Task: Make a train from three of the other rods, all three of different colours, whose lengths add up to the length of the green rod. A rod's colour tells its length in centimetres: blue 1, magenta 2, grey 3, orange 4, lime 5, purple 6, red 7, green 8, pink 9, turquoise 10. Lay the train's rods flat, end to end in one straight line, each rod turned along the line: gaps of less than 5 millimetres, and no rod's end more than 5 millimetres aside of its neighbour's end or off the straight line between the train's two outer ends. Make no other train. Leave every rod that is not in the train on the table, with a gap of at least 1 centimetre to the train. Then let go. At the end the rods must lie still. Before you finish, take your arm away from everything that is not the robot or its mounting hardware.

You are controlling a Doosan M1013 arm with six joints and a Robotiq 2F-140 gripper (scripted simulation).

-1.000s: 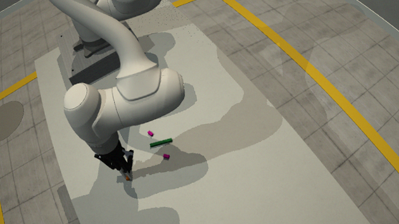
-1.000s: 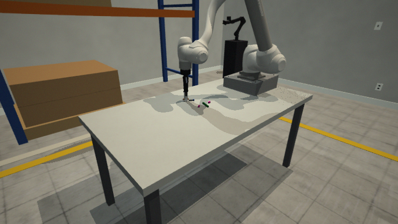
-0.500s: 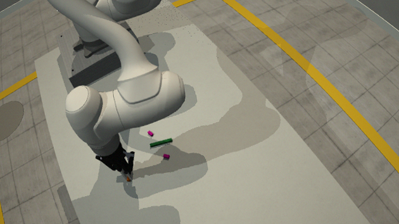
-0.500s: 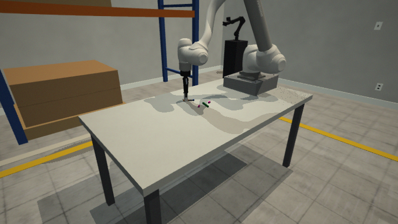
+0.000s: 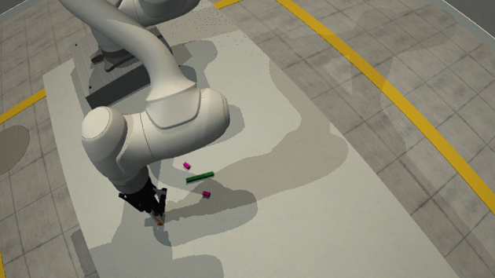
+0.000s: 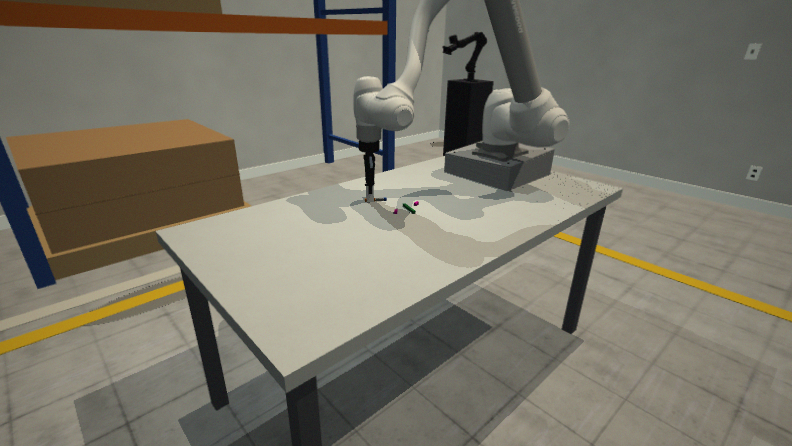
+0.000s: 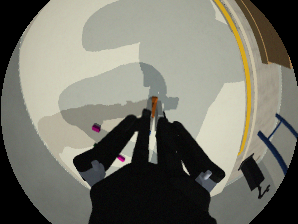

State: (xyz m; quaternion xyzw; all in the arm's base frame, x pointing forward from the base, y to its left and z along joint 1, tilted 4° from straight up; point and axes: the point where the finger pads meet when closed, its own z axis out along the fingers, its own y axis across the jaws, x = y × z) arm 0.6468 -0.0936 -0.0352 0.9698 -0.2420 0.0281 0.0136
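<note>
The orange rod lies 30 mm below my hand. Round my hand: grey rod 30 mm below, 30 mm behind, 20 mm to the left; green rod 150 mm to the left, 70 mm behind, 30 mm below; small blue rod 50 mm behind, 30 mm to the left, 30 mm below.
</note>
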